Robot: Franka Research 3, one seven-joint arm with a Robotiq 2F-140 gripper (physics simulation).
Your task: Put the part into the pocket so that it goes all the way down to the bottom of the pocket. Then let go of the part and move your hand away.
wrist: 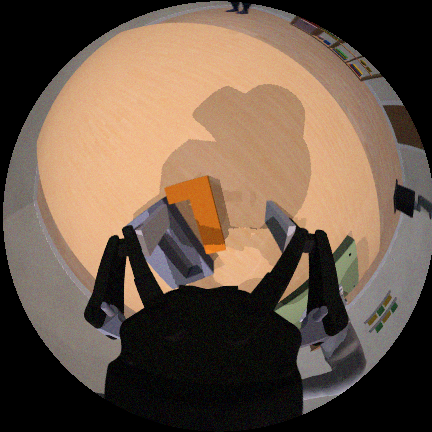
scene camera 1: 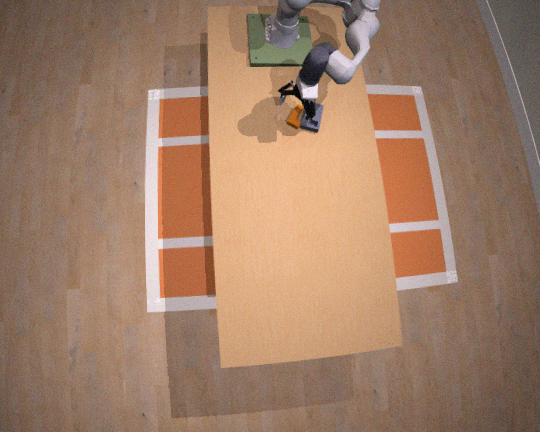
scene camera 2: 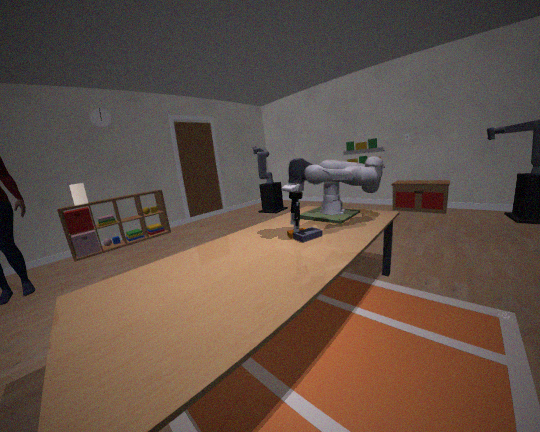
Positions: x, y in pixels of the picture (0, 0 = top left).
Labels:
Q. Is my gripper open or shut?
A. Open.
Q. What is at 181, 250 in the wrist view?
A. A grey-blue pocket block.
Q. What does the orange L-shaped part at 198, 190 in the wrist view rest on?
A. The table.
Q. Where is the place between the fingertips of my gripper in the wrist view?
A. At 215, 212

